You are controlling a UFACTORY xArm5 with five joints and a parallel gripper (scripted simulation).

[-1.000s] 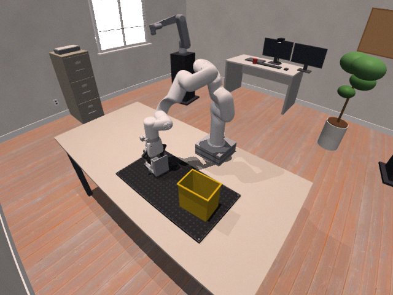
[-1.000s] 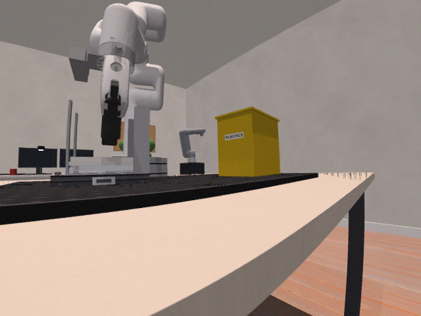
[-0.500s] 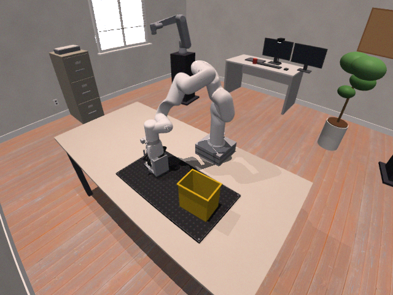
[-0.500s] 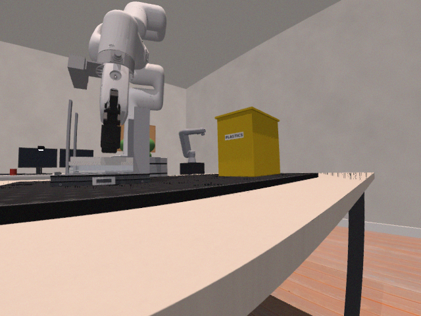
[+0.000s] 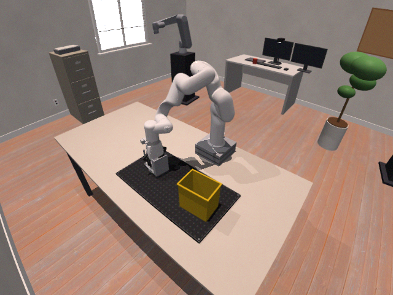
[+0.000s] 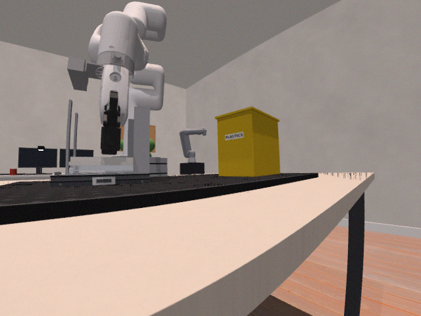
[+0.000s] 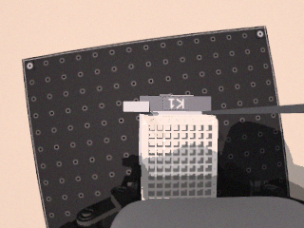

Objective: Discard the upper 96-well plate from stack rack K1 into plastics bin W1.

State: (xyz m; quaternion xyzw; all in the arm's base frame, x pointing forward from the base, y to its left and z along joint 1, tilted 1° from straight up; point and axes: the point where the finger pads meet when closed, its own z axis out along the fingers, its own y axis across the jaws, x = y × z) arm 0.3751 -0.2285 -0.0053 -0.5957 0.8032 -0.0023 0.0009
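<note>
Now: the 96-well plate 30 mm below my hand. Round my hand: yellow plastics bin (380 mm to the left, 100 mm ahead, 20 mm above).
</note>
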